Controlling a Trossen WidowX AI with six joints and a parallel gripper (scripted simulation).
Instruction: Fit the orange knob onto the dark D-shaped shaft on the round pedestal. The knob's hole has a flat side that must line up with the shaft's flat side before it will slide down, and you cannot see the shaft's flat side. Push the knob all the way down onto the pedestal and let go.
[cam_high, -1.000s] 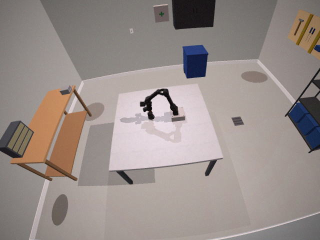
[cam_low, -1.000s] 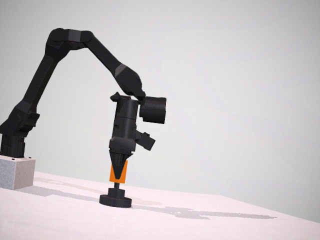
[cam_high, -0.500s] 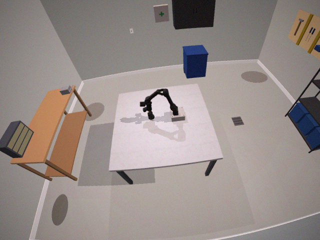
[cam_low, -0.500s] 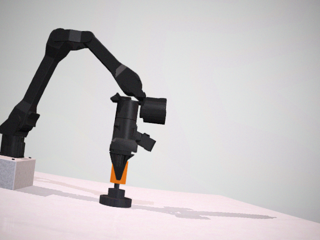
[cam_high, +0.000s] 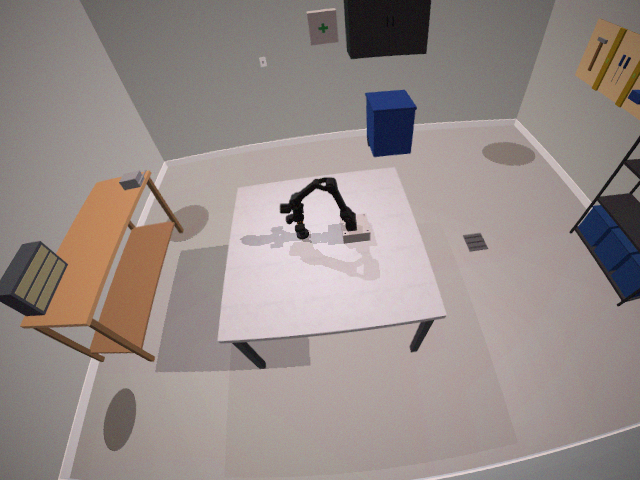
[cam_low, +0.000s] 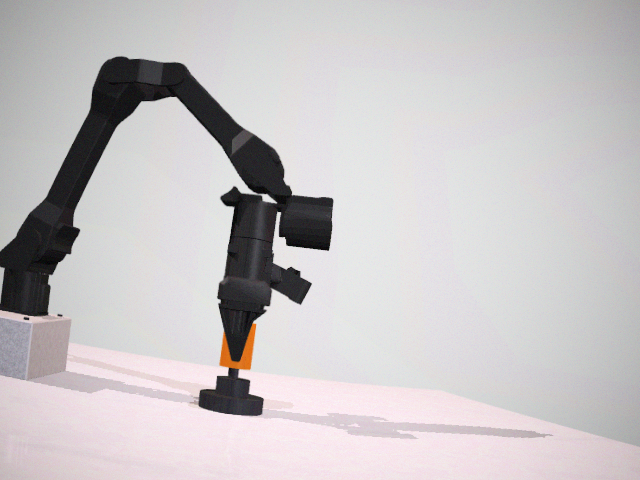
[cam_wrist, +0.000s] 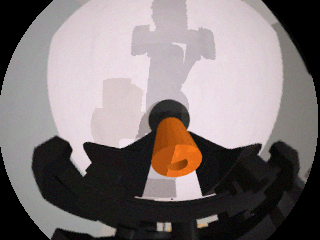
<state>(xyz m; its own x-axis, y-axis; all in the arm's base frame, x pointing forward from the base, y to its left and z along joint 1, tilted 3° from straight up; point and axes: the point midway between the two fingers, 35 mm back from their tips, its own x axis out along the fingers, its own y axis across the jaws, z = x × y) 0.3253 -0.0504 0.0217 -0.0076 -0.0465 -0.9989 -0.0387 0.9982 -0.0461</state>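
Now: gripper tip 4 cm above the dark round pedestal. The rest, counted from my gripper tip: orange knob (2 cm above).
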